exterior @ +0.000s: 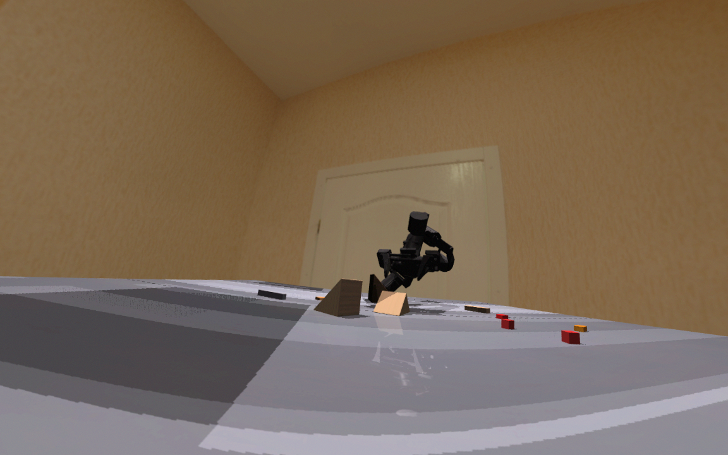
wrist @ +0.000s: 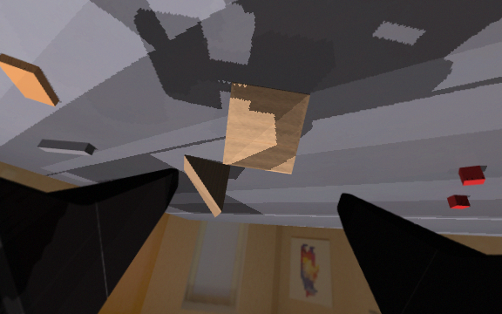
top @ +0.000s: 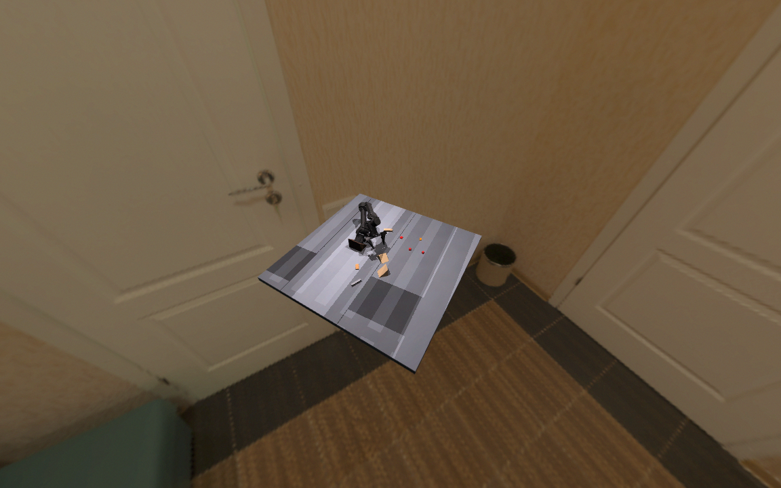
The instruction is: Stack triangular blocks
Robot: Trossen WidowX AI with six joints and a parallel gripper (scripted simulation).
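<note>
Right now the block is 4 cm ahead of my gripper tip, 3 cm to the right of it and 6 cm below it. Also, from my gripper tip: dark bar: 3 cm behind, 33 cm to the right, 8 cm below; flat tan bar: 5 cm behind, 29 cm to the left, 8 cm below; orange piece: 25 cm ahead, 29 cm to the left, 8 cm below.
</note>
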